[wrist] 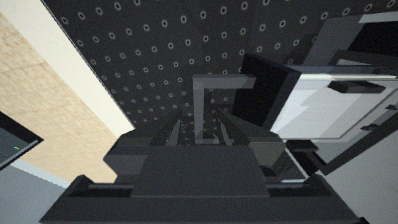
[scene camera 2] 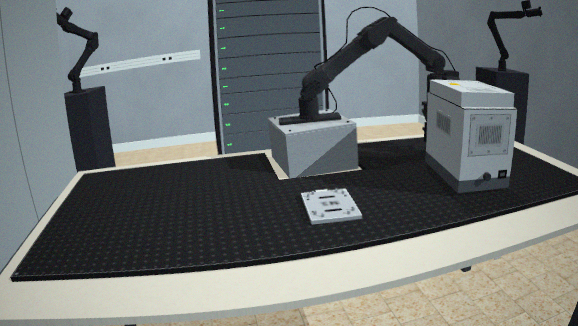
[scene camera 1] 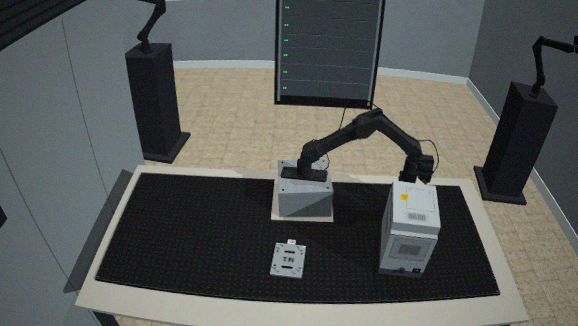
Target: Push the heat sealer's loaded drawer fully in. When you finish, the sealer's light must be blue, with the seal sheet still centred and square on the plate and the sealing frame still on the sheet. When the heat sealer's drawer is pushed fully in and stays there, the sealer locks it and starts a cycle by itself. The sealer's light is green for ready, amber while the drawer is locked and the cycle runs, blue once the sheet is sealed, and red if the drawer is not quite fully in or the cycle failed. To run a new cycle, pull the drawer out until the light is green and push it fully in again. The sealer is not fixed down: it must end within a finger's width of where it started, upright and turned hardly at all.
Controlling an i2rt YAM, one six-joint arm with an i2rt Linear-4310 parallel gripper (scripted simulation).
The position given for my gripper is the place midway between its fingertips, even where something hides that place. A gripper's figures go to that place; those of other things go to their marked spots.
Scene:
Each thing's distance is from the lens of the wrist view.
my gripper [wrist: 199, 111]: 0.13 m
heat sealer [wrist: 356, 175]: 0.19 m

